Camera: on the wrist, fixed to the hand. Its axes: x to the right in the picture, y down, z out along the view.
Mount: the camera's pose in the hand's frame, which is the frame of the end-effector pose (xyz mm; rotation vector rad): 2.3 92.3 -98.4 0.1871 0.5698 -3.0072
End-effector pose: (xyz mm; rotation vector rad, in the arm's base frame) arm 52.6 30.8 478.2 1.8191 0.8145 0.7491
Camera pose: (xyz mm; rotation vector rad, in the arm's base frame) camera -4.6 55.4 597.9 -0.9092 2.3708 -0.9588
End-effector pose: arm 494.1 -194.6 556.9 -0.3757 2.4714 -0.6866
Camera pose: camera 425.4 -80.2 576.9 2.1251 0.1704 0.9029
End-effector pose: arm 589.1 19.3 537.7 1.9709 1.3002 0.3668
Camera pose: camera 594.0 42.4 670.5 -1.4685 2.6416 -0.7570
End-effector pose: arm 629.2 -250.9 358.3 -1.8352 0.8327 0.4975
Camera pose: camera 559.2 -364.4 337.7 -1.0450 -1.7475 -1.8206
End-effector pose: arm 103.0 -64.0 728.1 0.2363 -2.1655 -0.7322
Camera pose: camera 183.2 -31.5 831.6 -2.7098 -0.3454 1.0026
